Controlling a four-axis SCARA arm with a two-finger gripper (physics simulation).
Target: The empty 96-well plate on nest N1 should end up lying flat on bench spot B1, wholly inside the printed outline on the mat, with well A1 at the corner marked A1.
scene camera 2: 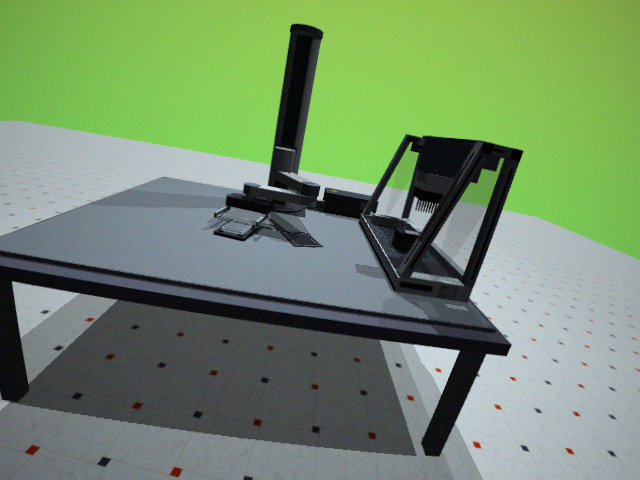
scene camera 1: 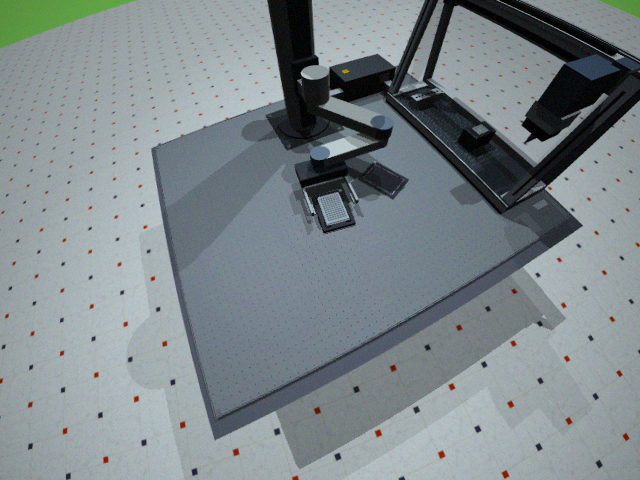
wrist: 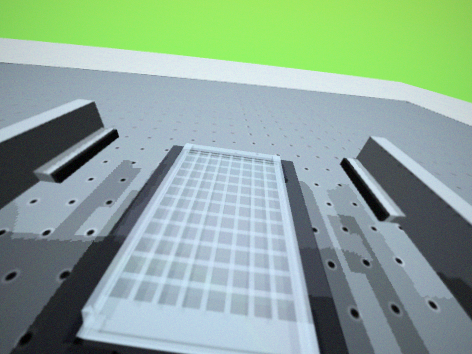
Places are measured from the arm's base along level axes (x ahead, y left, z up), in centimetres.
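Where they show: gripper, between the fingertips: [scene camera 2: 235,219] [scene camera 1: 335,207] [wrist: 232,134]; arm's base, origin of its link: [scene camera 2: 278,208] [scene camera 1: 303,123].
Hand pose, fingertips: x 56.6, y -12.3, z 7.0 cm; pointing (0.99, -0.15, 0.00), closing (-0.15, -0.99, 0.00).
Observation:
Each offset is from my fingertips to the top centre of the thing. "*": to the spot under its first point.
The clear 96-well plate @(dz -3.1, dx -2.6, dy +0.5 cm) [scene camera 1: 332,207] [scene camera 2: 237,227] [wrist: 210,225] lies flat in the dark nest N1 @(dz -4.0, dx -2.7, dy +0.5 cm) [scene camera 1: 339,227] [scene camera 2: 229,236] [wrist: 314,270]. My gripper [scene camera 1: 333,206] [scene camera 2: 236,221] [wrist: 232,134] is wide open, with one finger on each side of the plate. In the wrist view a gap shows between each finger pad and the plate, and nothing is held. The dark mat of bench spot B1 @(* dz -5.6, dx -5.8, dy +26.7 cm) [scene camera 1: 386,180] [scene camera 2: 303,239] lies flat beside the nest, with a light printed outline. The A1 mark is too small to read.
The arm's column [scene camera 1: 293,62] [scene camera 2: 296,103] stands behind the nest. A dark box @(* dz +5.7, dx -61.9, dy +48.8 cm) [scene camera 1: 363,74] [scene camera 2: 345,201] with a yellow label stands at the back. A framed machine [scene camera 1: 445,155] [scene camera 2: 489,227] with an overhead pipetting head stands on the right of the bench, beyond B1.

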